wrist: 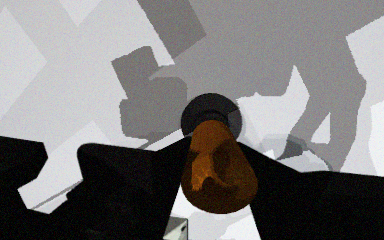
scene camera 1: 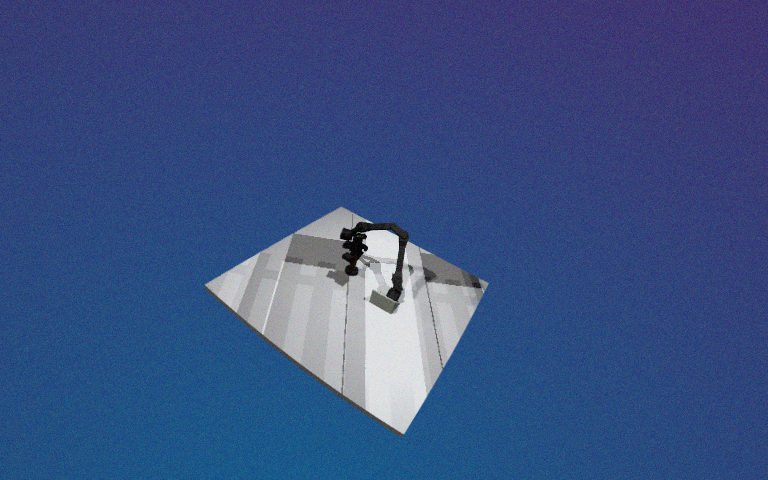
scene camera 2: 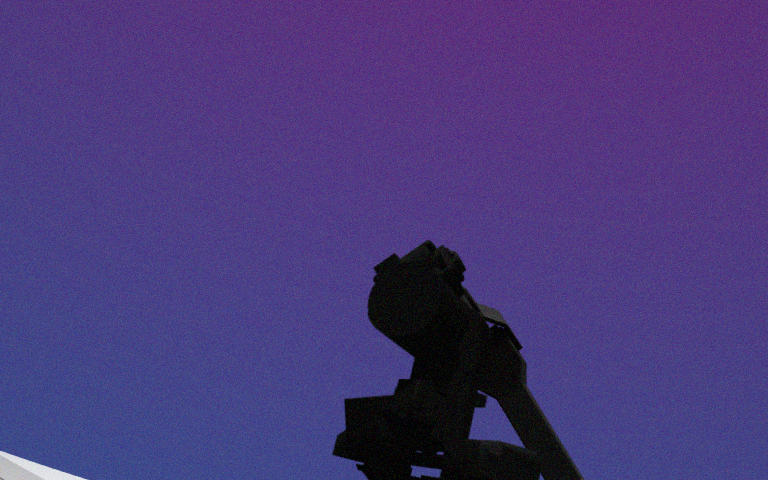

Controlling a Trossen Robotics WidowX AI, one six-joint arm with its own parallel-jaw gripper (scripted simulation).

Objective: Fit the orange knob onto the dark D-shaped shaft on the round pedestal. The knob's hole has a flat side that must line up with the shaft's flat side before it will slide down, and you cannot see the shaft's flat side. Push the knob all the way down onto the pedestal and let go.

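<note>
My gripper (wrist: 212,143) carries an orange knob; present as well is a dark round pedestal (wrist: 211,106).
</note>
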